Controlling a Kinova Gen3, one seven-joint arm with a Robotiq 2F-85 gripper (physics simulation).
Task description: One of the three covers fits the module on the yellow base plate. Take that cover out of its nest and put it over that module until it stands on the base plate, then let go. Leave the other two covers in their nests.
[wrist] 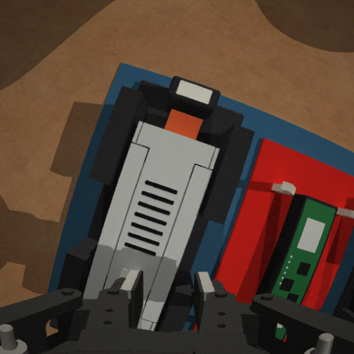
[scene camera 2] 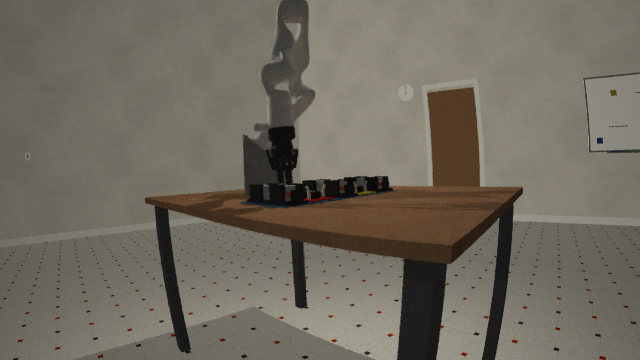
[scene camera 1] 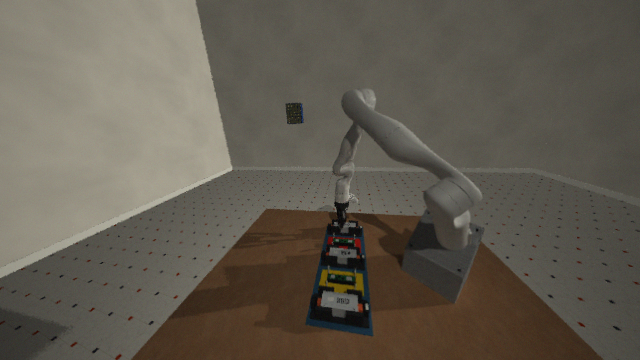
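Where they show: gripper, fingertip midpoint: [scene camera 2: 286, 184] [scene camera 1: 340, 226]; arm's base, link origin: [scene camera 2: 261, 147] [scene camera 1: 451, 237].
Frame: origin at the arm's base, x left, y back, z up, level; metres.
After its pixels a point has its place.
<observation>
Three light grey covers sit in black nests on a long blue board: the far cover [scene camera 1: 347, 229] {x -0.160, y -0.409, z -0.157 m} [wrist: 170, 152], the middle cover [scene camera 1: 334, 254] {x 0.054, y -0.429, z -0.142 m} and the near cover [scene camera 1: 327, 300] {x 0.258, y -0.400, z -0.142 m}. The yellow base plate [scene camera 1: 360, 284] {x 0.132, y -0.305, z -0.186 m} [scene camera 2: 366, 192] {x 0.150, y -0.459, z -0.185 m} carries a green module [scene camera 1: 341, 278] {x 0.144, y -0.378, z -0.165 m} between the middle and near covers; it does not show in the wrist view. My gripper [scene camera 1: 342, 223] {x -0.155, y -0.448, z -0.141 m} [scene camera 2: 284, 180] {x -0.155, y -0.448, z -0.141 m} [wrist: 168, 287] is low over the lower part of the far cover, its fingers partly apart. In the wrist view, the left finger overlaps the grey top and the right finger is beside it. I see nothing gripped; fingertip height is unclear.
A red base plate [scene camera 1: 357, 243] {x -0.096, y -0.346, z -0.185 m} [wrist: 270, 160] with upright pale posts and a green module [wrist: 320, 212] stands beside the far nest. The blue board [wrist: 117, 82] lies on the brown table [scene camera 1: 230, 285] {x 0.285, y -0.802, z -0.191 m} [scene camera 2: 425, 215] {x -0.125, y -0.886, z -0.191 m}. The arm's grey pedestal [scene camera 1: 432, 267] {x 0.064, y -0.061, z -0.094 m} is at the right in scene camera 1.
</observation>
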